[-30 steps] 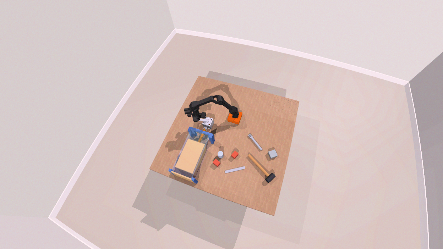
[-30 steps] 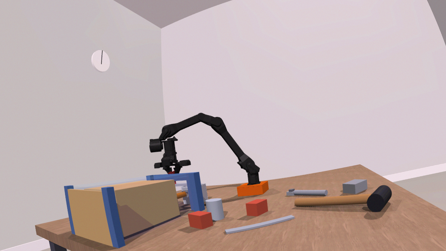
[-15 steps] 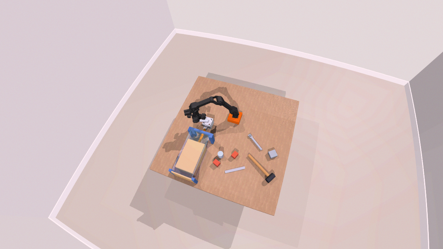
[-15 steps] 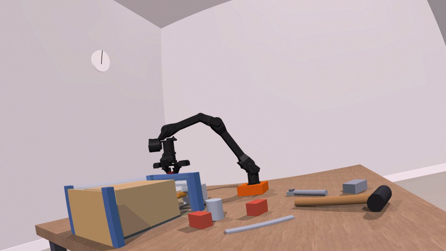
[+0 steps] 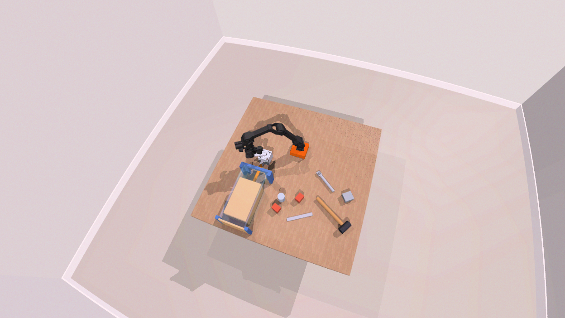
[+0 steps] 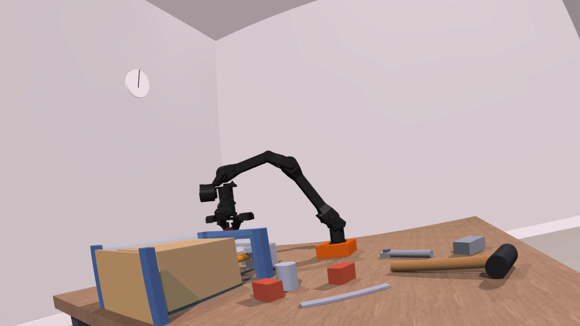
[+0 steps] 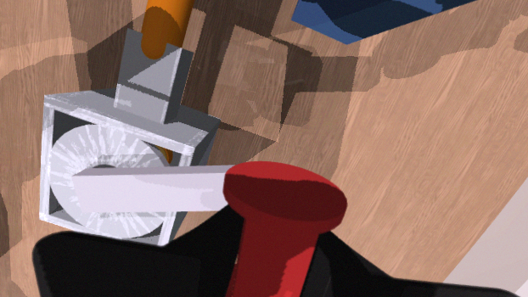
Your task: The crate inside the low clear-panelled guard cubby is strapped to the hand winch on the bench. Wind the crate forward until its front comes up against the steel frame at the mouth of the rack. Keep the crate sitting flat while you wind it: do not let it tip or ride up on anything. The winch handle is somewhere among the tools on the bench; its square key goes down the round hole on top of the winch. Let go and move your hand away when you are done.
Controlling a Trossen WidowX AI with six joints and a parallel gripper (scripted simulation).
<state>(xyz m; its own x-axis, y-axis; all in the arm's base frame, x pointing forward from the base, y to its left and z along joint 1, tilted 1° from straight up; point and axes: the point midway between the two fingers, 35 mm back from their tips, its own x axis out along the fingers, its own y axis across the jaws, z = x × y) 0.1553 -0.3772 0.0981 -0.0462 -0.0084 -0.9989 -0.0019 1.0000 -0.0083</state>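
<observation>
Right now my gripper tip is 10 mm past the grey winch handle, 40 mm to the right of it and 10 mm above it. From my gripper tip the other things lie so: red knob 20 mm above; blue frame bar 140 mm ahead, 70 mm to the left, 10 mm below; grey winch 40 mm behind, 90 mm to the left, 80 mm below.
</observation>
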